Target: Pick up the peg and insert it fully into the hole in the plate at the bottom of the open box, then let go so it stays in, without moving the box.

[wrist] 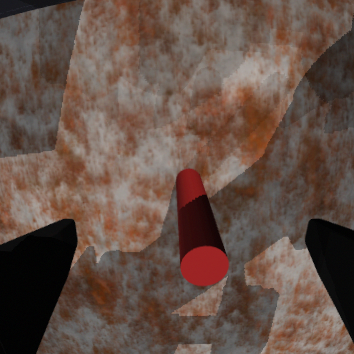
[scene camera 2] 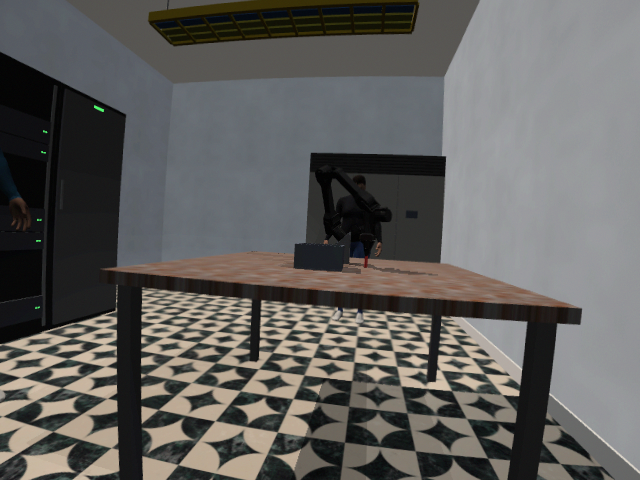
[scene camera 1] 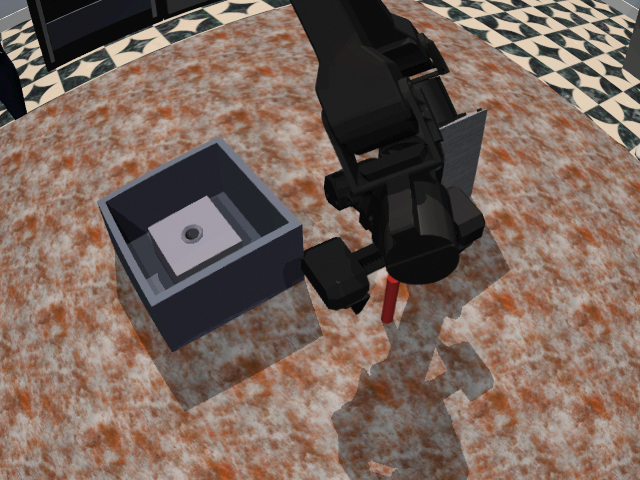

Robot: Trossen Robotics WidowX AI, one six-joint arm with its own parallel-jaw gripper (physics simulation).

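Places are measured from the arm's base along level axes (x ahead, y left, z up), in millimetres.
Pixels of known places: gripper, between the fingertips: (wrist: 194, 231) (scene camera 2: 366, 255) (scene camera 1: 391, 292); arm's base, origin of its link: (scene camera 2: 342, 238).
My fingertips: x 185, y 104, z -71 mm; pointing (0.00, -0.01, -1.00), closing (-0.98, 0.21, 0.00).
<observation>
Ahead of a thing's pixels: the offset from my fingertips to its middle. "*": to the spot under its first point. Level surfaces: height alone.
A red peg {dy -2, dx -1, dz -16 mm} (scene camera 1: 389, 302) (scene camera 2: 366, 261) (wrist: 192, 185) stands upright on the table, to the right of the box in scene camera 1. My gripper (scene camera 1: 400, 284) (wrist: 194, 231) is open and empty, pointing down over the peg. In the wrist view one finger is on each side of the peg, with a gap on both sides. One finger's tip is hidden behind the wrist in scene camera 1. The open dark box {dy -211, dx +117, dz -7 mm} (scene camera 1: 237, 291) (scene camera 2: 318, 257) holds a pale plate {dy -211, dx +117, dz -21 mm} (scene camera 1: 206, 250) at its bottom. The plate's round hole {* dy -219, dx +113, dz -9 mm} (scene camera 1: 192, 234) is empty.
A thin grey upright panel (scene camera 1: 465, 152) stands behind the gripper, to its right in scene camera 1. The near box wall rises close beside the left finger in that view. The table {dz -56 mm} (scene camera 1: 77, 413) (scene camera 2: 232, 273) has a mottled orange top. A person stands behind it in scene camera 2.
</observation>
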